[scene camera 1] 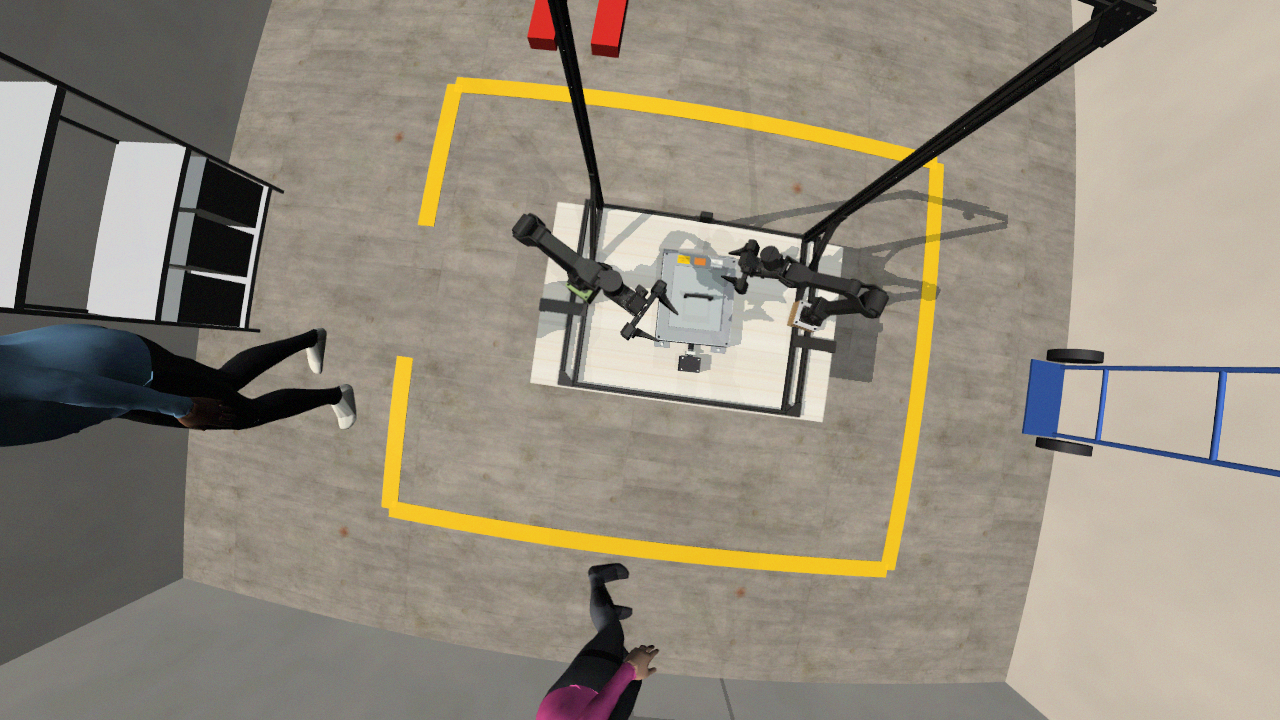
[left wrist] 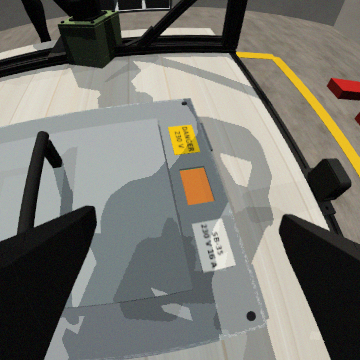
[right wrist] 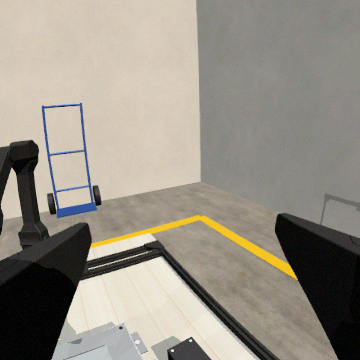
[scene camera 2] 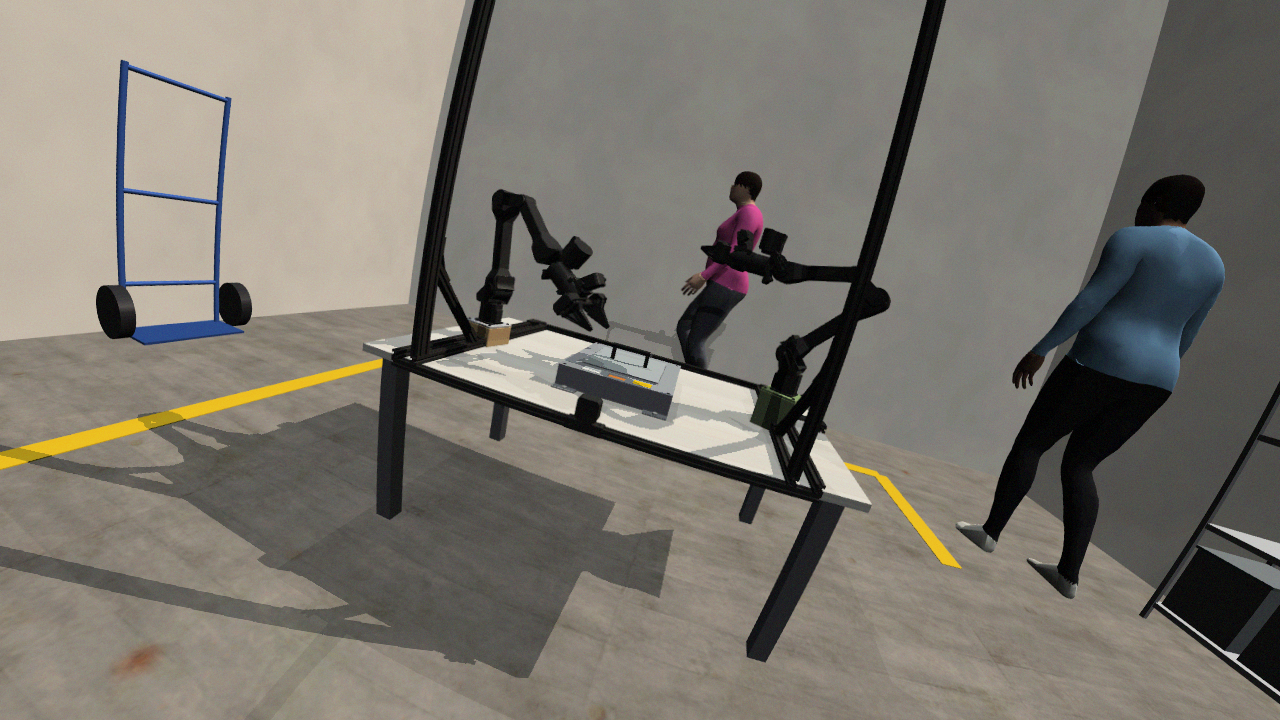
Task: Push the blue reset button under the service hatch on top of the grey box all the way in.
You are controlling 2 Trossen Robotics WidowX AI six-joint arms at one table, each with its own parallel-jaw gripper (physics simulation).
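Observation:
The grey box [scene camera 1: 731, 333] [scene camera 2: 608, 385] [left wrist: 232, 297] stands on the table. On its top the light grey hatch panel [scene camera 1: 711, 317] [left wrist: 135, 165] lies flat, with a black bar handle [scene camera 1: 698, 296] [scene camera 2: 630, 356] [left wrist: 32, 185]. The blue button does not show in any view. My left gripper [scene camera 1: 730, 266] [scene camera 2: 597, 327] [left wrist: 190, 220] is open and empty, above the box's edge near the labels. My right gripper [scene camera 1: 669, 325] [scene camera 2: 705, 250] [right wrist: 184, 228] is open and empty, high above the box's opposite side.
An orange rectangle [scene camera 1: 699, 261] [left wrist: 197, 186] lies between a yellow label [left wrist: 184, 139] and a white label [left wrist: 213, 245]. A black block [scene camera 1: 689, 362] [right wrist: 190, 349] is beside the box. A black frame and a small black device [scene camera 2: 588, 409] [left wrist: 330, 180] edge the table.

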